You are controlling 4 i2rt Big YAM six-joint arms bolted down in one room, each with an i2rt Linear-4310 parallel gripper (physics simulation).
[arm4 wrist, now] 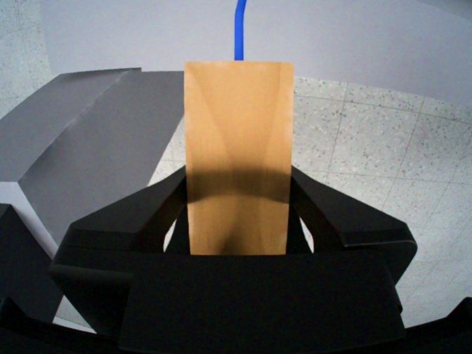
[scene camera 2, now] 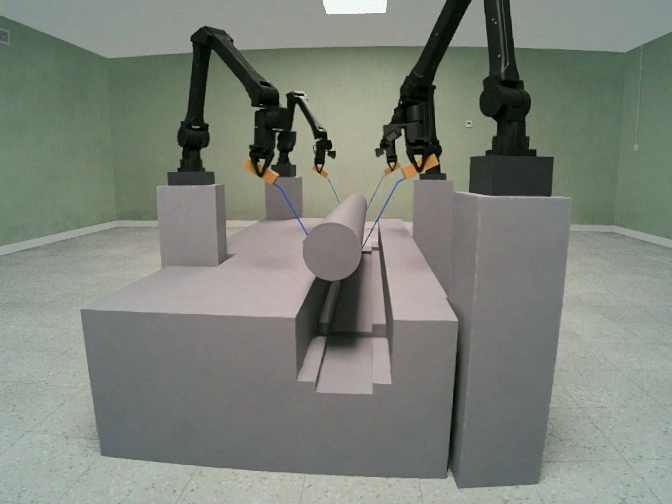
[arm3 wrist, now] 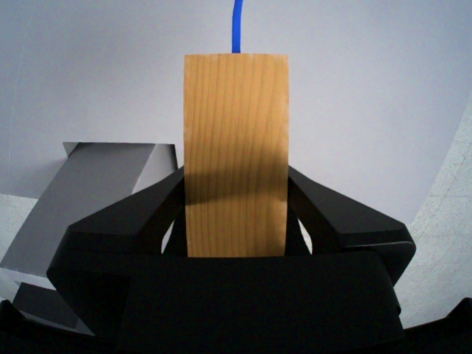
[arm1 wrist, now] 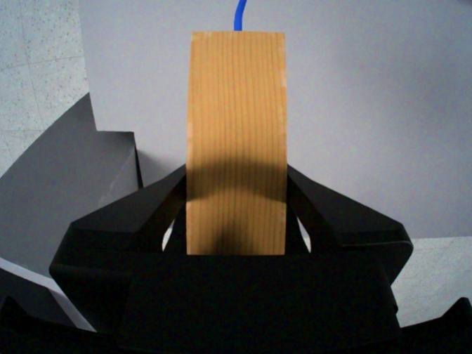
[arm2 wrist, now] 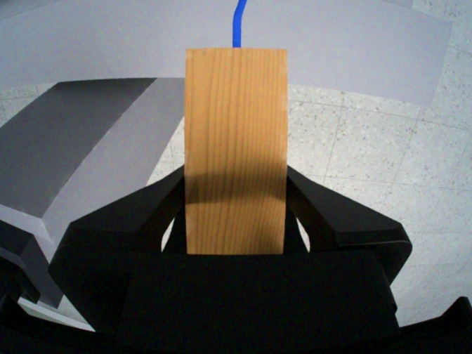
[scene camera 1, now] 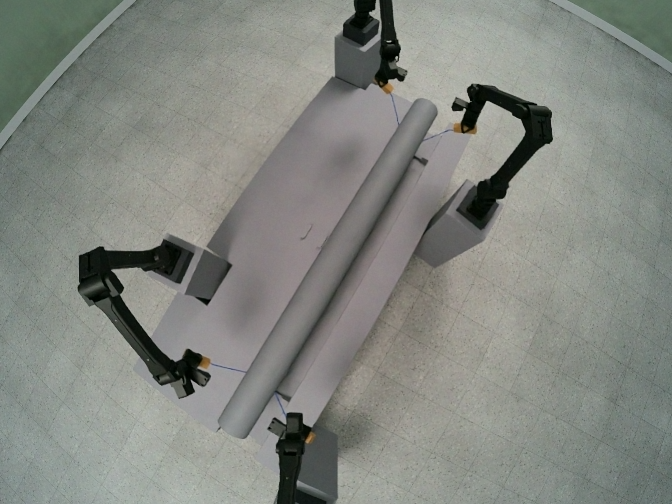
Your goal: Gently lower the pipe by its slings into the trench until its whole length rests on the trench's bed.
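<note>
The grey pipe (scene camera 1: 334, 260) (scene camera 2: 332, 252) hangs by blue slings (arm1 wrist: 238, 17) (arm2 wrist: 237, 32) (arm3 wrist: 236, 30) (arm4 wrist: 239, 35) (scene camera 2: 292, 210) above the slab. In scene camera 2 its near end is over the left edge of the trench (scene camera 2: 347, 368), clear of the bed. The slings look nearly straight and slope up from both sides of the pipe. The grippers of arm1 (arm1 wrist: 236, 185), arm2 (arm2 wrist: 236, 185), arm3 (arm3 wrist: 236, 185) and arm4 (arm4 wrist: 238, 185) are each shut on a wooden block with a sling at its far end. In scene camera 2 the blocks are tilted. The pipe hides part of the trench.
The grey slab (scene camera 1: 255, 238) (scene camera 2: 189, 368) holds the stepped trench. Pedestals stand beside the slab: a tall one (scene camera 2: 510, 336) at the front right and one (scene camera 2: 189, 227) at the left in scene camera 2. The slab top lies left and right of the trench.
</note>
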